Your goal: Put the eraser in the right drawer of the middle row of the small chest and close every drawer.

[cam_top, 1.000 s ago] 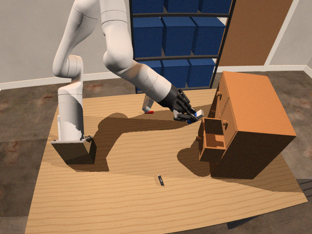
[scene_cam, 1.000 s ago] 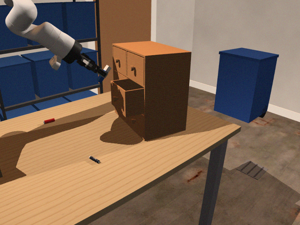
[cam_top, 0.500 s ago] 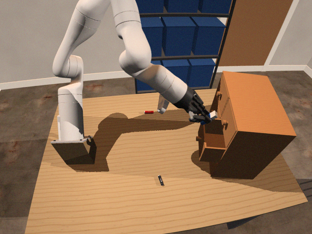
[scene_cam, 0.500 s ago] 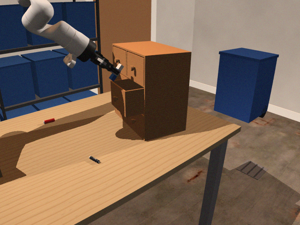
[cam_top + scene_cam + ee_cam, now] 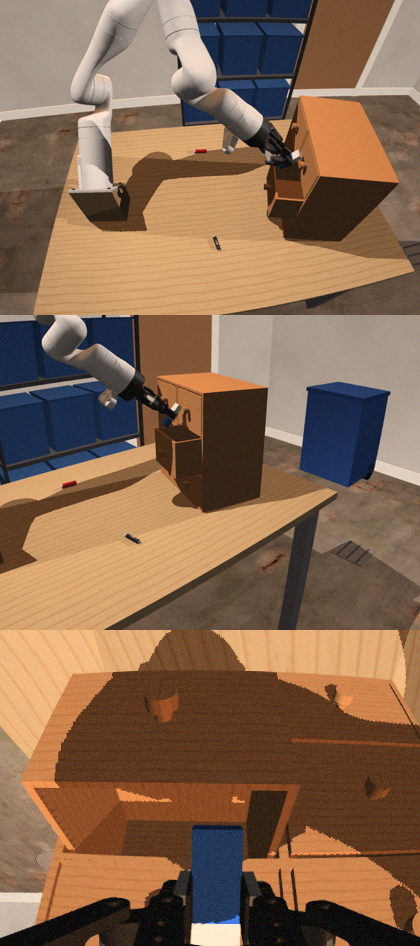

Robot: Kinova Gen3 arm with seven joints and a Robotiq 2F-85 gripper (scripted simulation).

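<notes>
Right now the eraser is 10 mm ahead of my hand. Round my hand: small black cylinder (190 mm behind, 90 mm to the right, 250 mm below); then red cylinder (180 mm behind, 280 mm to the left, 250 mm below).
</notes>
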